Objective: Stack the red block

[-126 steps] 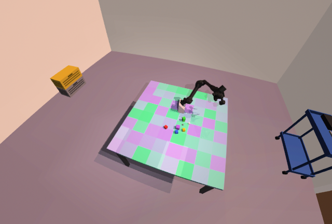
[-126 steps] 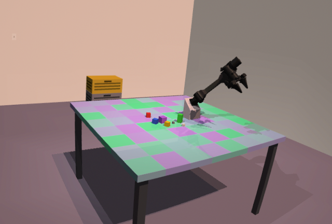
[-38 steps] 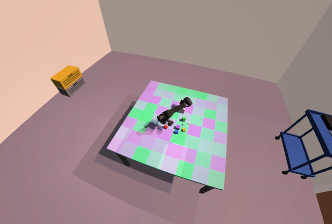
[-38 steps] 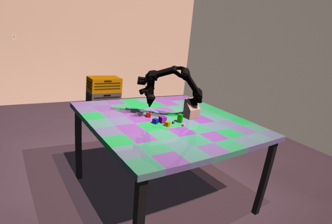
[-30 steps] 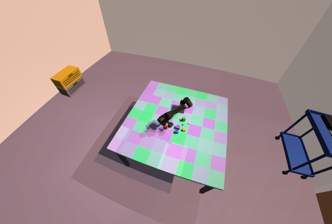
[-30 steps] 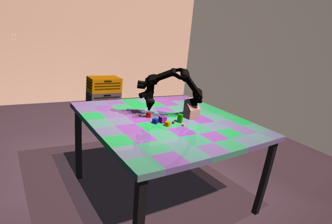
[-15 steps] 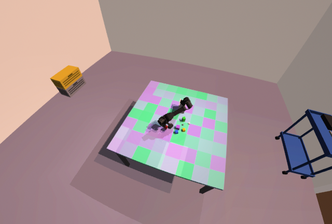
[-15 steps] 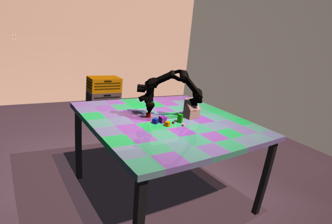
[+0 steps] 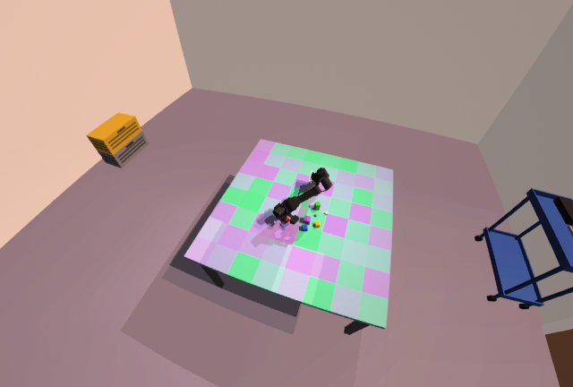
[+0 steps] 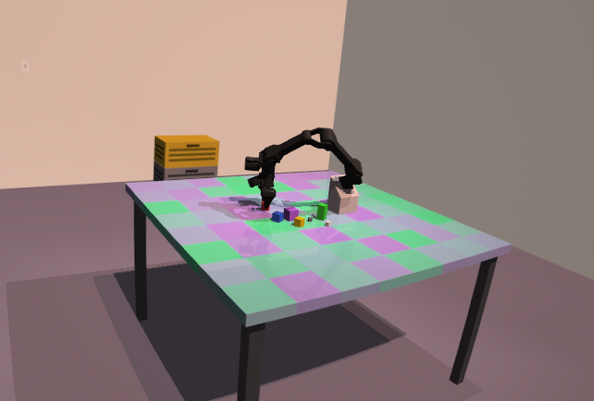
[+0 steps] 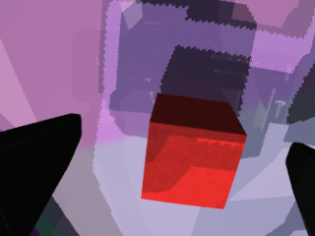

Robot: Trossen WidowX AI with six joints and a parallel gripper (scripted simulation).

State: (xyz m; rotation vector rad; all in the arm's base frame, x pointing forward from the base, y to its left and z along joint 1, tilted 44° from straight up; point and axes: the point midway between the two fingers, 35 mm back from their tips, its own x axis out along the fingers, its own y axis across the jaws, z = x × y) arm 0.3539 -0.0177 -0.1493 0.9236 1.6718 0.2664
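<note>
Right now the red block is right at my gripper tip. From my gripper tip the other things lie so: purple block: 40 mm behind, 140 mm to the left, 10 mm above; blue block: 20 mm ahead, 140 mm to the left.
</note>
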